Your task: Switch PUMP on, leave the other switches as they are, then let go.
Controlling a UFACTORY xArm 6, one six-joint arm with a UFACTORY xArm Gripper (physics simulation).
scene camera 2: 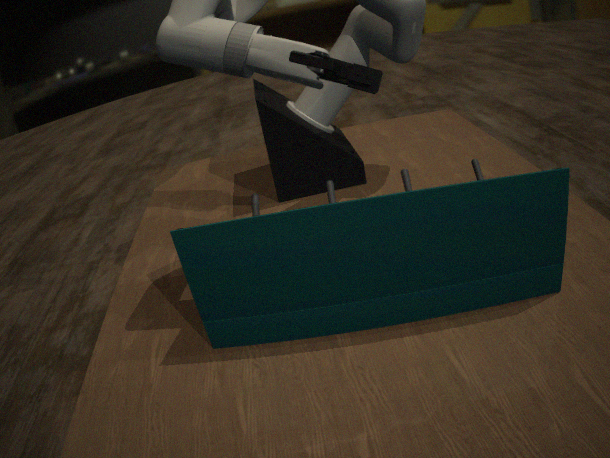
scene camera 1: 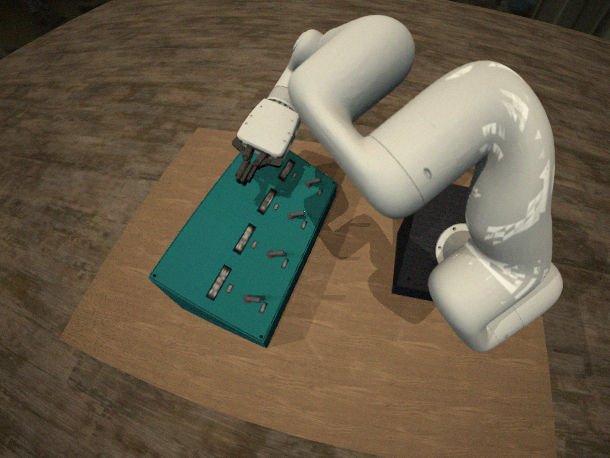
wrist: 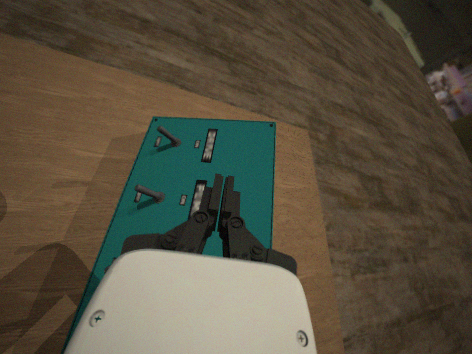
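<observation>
The teal switch panel carries a row of grey levers. The PUMP lever, second from the panel's far end in the wrist view, leans away from its label toward the outer small plate, the OFF side. The PUMP label is partly behind the fingers in the wrist view; its letters are blurred. My gripper is shut and empty. It hangs above the panel on the label side, apart from the levers.
The DRIVE lever stands at one end, also on its OFF side. Two other levers stand toward the opposite end. The dark robot base is on the lever side. The panel rests on a wooden board.
</observation>
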